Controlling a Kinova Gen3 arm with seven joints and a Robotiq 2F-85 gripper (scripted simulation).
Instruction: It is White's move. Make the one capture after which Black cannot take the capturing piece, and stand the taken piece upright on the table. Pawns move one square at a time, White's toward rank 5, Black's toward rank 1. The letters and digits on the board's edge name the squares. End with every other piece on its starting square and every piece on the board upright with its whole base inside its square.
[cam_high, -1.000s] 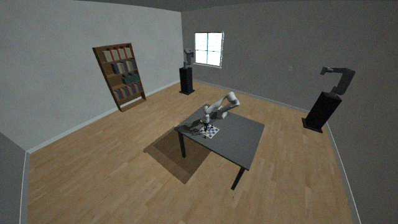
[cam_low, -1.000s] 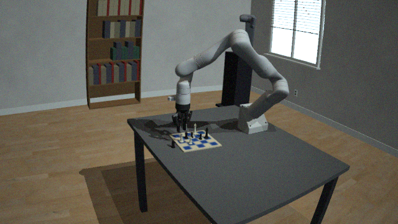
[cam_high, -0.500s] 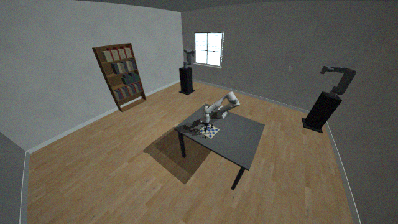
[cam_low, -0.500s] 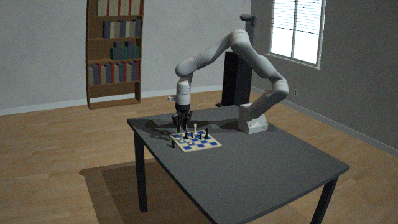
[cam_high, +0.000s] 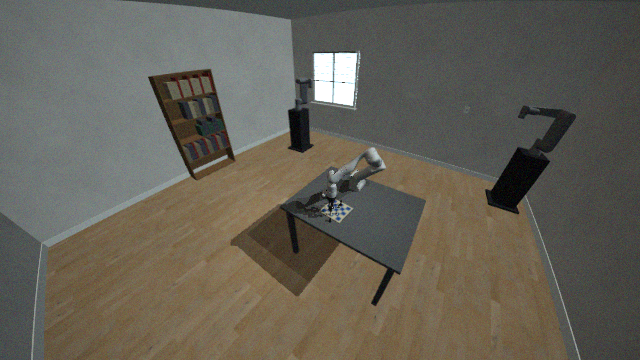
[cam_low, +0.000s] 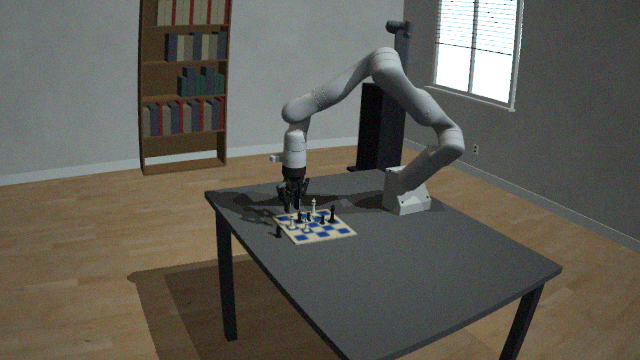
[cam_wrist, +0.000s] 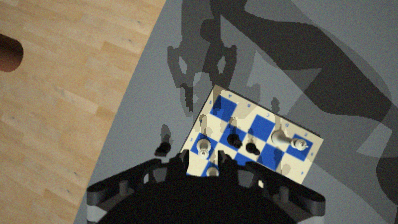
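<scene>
The blue-and-cream chessboard is 80 mm behind my hand, 10 mm to the left of it and 80 mm below it. The rest, counted from my hand: tall white piece: 120 mm behind, 60 mm to the right, 50 mm below.
</scene>
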